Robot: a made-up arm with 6 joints.
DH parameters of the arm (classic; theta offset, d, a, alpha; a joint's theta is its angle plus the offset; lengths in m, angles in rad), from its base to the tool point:
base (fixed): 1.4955 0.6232 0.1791 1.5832
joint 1: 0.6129 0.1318 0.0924 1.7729
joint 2: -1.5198 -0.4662 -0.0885 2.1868
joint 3: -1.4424 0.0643 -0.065 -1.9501
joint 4: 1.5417 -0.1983 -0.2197 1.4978
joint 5: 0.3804 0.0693 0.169 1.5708
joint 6: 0 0.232 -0.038 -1.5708
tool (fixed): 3.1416 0.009 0 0
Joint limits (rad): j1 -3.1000..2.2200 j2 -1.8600..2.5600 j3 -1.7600..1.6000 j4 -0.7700..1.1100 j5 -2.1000..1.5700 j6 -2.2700..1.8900
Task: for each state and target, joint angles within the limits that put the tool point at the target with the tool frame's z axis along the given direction. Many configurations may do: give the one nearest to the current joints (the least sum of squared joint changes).
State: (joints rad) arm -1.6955 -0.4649 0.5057 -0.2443 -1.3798 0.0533
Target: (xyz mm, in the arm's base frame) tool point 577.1 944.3 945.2 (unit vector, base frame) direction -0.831 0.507 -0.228
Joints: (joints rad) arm -2.2740 -0.0420 0.7245 -0.1643 -2.1000 0.2728
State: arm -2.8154 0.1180 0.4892 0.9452 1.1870 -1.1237
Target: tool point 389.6 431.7 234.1 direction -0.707 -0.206 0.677
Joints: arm -2.7361 -0.5562 0.3095 0.7292 1.0436 -1.7336
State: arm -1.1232 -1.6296 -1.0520 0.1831 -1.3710 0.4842
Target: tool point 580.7 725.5 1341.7 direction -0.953 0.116 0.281
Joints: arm -0.6390 -1.7657 -0.8283 0.8218 -1.9582 0.4830
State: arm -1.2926 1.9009 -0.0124 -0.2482 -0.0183 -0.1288
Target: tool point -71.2 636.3 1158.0 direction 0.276 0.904 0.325
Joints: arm -1.5458 2.0407 -0.1131 -0.4786 -0.0616 0.2896
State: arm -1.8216 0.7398 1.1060 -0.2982 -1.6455 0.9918
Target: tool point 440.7 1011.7 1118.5 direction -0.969 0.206 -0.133
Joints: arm -1.9425 0.5225 1.1543 -0.1893 -1.3216 0.4588
